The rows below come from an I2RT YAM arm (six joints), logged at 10 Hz.
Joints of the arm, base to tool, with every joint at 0 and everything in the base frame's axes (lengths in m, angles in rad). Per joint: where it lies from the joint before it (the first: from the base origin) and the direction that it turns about. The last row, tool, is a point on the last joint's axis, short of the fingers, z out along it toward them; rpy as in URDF.
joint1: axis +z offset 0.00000 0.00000 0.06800
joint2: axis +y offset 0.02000 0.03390 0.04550
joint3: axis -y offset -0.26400 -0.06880 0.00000
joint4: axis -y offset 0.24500 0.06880 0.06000
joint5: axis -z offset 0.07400 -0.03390 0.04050
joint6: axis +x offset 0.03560 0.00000 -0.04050
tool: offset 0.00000 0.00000 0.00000 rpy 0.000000 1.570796 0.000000
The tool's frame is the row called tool.
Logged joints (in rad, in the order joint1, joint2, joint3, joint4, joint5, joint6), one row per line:
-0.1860 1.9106 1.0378 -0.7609 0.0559 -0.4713
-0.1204 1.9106 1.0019 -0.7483 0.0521 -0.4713
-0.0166 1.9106 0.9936 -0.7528 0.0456 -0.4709
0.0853 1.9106 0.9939 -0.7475 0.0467 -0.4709
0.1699 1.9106 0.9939 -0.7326 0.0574 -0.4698
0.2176 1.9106 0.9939 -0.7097 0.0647 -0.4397
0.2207 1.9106 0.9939 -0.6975 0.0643 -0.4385
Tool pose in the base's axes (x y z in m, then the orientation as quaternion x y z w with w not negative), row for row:
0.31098 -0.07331 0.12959 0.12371 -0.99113 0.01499 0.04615
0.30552 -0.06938 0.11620 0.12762 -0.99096 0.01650 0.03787
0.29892 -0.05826 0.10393 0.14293 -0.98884 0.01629 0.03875
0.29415 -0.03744 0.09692 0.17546 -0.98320 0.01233 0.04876
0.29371 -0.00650 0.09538 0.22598 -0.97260 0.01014 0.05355
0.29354 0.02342 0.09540 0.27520 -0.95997 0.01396 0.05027
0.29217 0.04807 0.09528 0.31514 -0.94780 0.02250 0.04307
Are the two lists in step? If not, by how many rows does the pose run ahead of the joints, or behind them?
The pose runs 2 rows behind the joints: the pose in row i belongs to the joints in row i - 2.
